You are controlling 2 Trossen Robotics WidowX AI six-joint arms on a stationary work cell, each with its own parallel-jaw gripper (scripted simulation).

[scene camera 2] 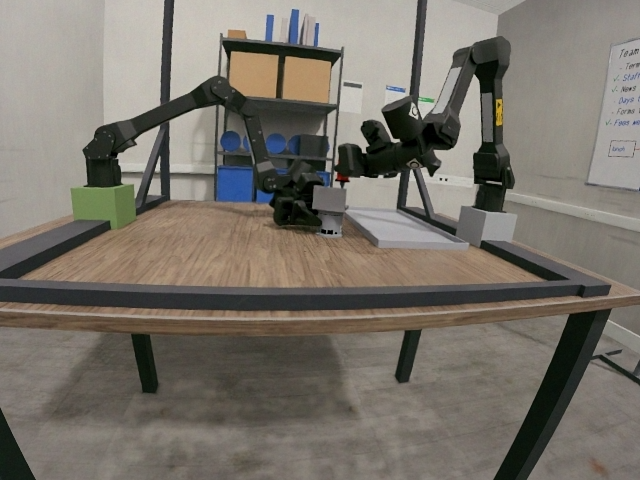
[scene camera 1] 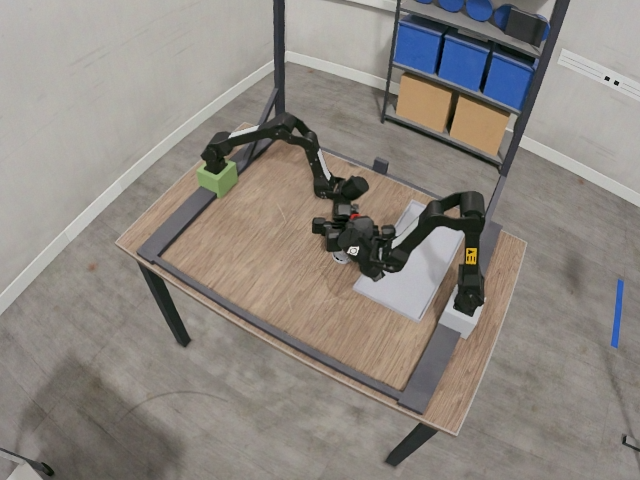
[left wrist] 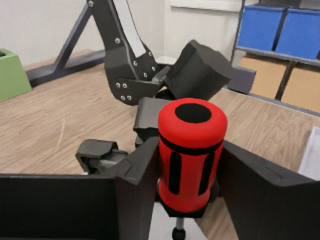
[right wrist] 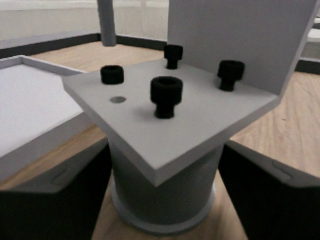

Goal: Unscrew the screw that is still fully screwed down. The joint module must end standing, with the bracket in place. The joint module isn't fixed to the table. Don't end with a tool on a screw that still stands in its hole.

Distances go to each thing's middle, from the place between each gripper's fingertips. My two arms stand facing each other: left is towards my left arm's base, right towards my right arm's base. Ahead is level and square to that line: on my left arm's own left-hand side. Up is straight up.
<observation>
Now: left hand (scene camera 2: 339,169) 8 cm above the grey bracket (scene camera 2: 324,198) and 4 cm to the left of it. Round my left hand: grey joint module (right wrist: 186,198): 13 cm below, 4 cm to the right, 1 cm behind; then shallow grey tray (scene camera 1: 412,289): 15 cm to the left, 15 cm below, 13 cm behind.
I see the grey joint module 2 cm ahead of my right hand and 2 cm to the left of it. Also, from my right hand: grey bracket (2 cm ahead, 2 cm to the left, 4 cm above); then shallow grey tray (10 cm behind, 21 cm to the left, 3 cm below).
</observation>
